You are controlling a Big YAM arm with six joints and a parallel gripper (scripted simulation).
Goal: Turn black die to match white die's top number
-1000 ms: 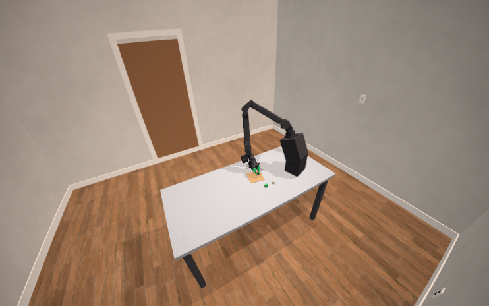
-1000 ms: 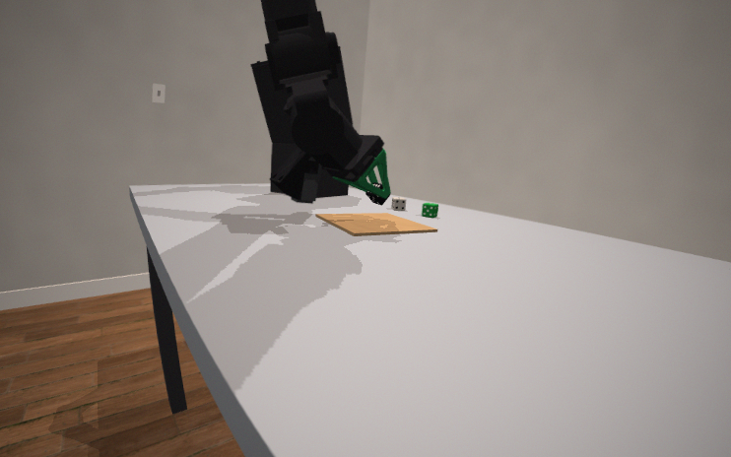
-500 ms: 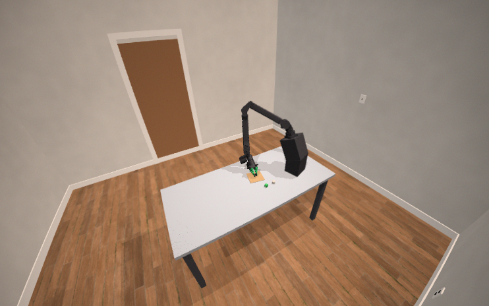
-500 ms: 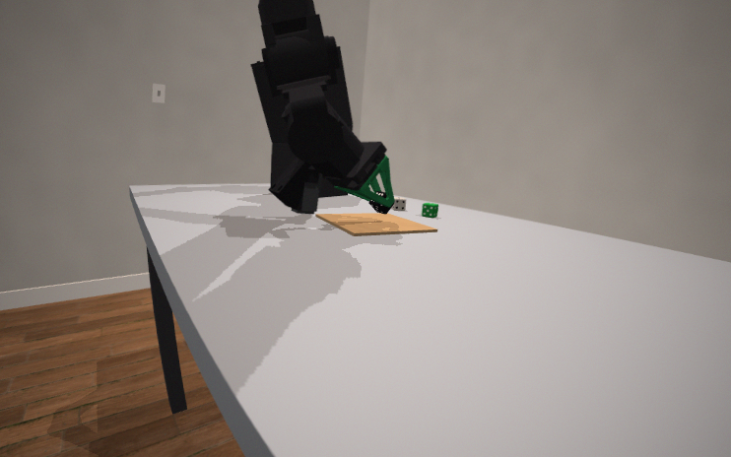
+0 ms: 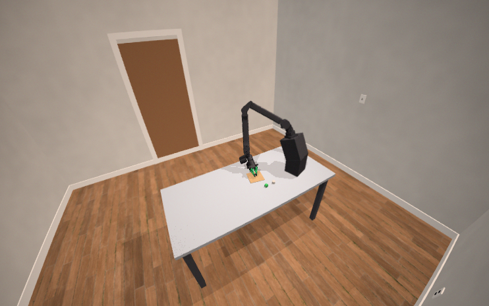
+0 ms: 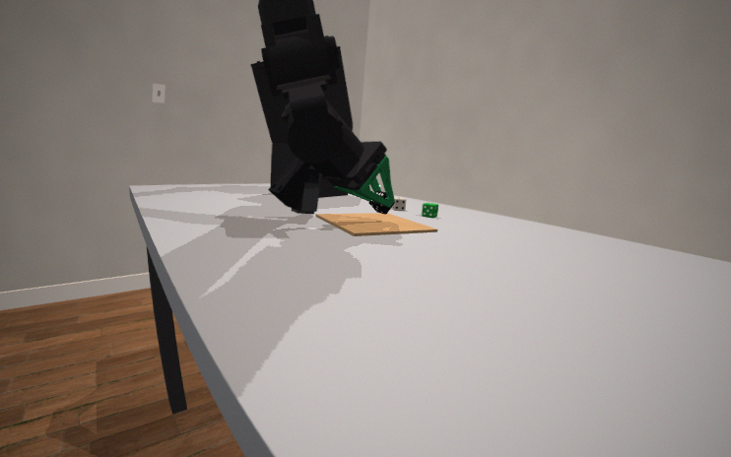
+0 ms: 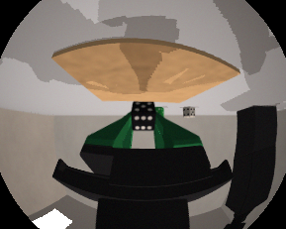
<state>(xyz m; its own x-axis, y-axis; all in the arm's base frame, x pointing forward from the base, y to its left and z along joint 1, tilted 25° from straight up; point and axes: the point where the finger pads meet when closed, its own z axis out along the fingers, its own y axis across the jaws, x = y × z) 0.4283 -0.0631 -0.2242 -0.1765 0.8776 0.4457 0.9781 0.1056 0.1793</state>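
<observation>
Now: hand 40 mm above the tan mat and 10 mm to the left of it. Round my hand: black die right at my hand; green die 150 mm to the left, 40 mm behind, 30 mm below; white die 130 mm to the left, 120 mm behind, 30 mm below.
</observation>
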